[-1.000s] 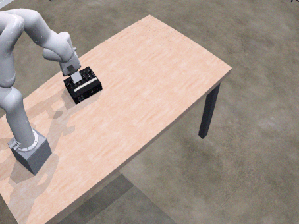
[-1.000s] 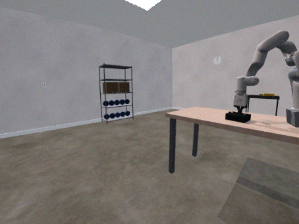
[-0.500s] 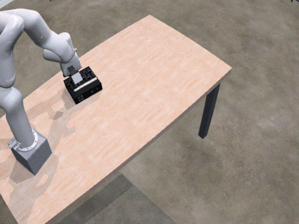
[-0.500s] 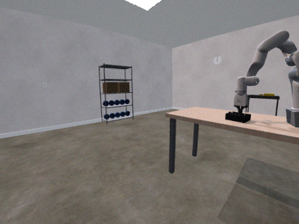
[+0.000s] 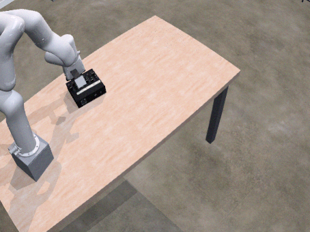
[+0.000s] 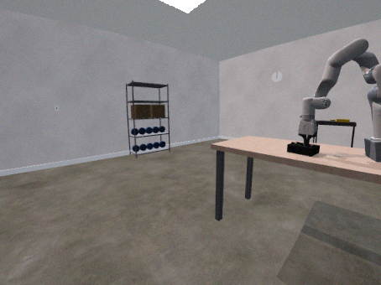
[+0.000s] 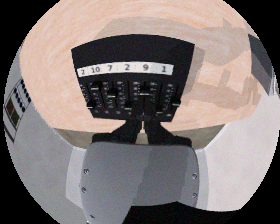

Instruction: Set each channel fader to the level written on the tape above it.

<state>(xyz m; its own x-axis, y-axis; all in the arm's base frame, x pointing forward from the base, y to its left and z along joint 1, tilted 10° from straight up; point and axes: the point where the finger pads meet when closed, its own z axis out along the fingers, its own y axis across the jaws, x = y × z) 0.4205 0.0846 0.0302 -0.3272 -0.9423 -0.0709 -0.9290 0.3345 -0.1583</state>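
Now: the fader cap 4 cm ahead of my hand, 3 cm to the right of it and 1 cm below it.
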